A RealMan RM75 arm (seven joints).
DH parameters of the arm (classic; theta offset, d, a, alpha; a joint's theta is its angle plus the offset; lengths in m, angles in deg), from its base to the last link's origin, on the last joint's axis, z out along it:
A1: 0 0.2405 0 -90
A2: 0 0 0 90
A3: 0 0.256 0 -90
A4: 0 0 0 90
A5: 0 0.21 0 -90
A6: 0 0 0 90
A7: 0 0.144 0 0
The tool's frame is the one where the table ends.
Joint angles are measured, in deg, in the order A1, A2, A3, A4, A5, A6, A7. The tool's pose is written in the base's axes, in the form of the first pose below.
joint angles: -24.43 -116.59 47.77 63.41 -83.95 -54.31 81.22
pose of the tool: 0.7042, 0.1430, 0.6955, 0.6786, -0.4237, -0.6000, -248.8, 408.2, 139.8
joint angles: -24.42 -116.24 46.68 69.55 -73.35 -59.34 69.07
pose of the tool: 0.7059, 0.2441, 0.6649, 0.6921, -0.4373, -0.5742, -242.5, 401.8, 147.2
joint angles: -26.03 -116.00 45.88 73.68 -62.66 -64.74 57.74
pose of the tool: 0.6919, 0.3685, 0.6209, 0.7190, -0.4300, -0.5461, -236.7, 399.9, 147.5
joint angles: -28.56 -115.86 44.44 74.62 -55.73 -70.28 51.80
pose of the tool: 0.6738, 0.4623, 0.5763, 0.7388, -0.4330, -0.5164, -232.4, 400.2, 143.4
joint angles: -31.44 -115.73 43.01 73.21 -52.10 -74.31 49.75
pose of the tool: 0.6619, 0.5190, 0.5409, 0.7496, -0.4525, -0.4831, -227.2, 403.5, 136.3
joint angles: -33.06 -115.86 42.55 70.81 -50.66 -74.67 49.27
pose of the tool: 0.6465, 0.5481, 0.5306, 0.7628, -0.4535, -0.4609, -227.1, 407.9, 127.8
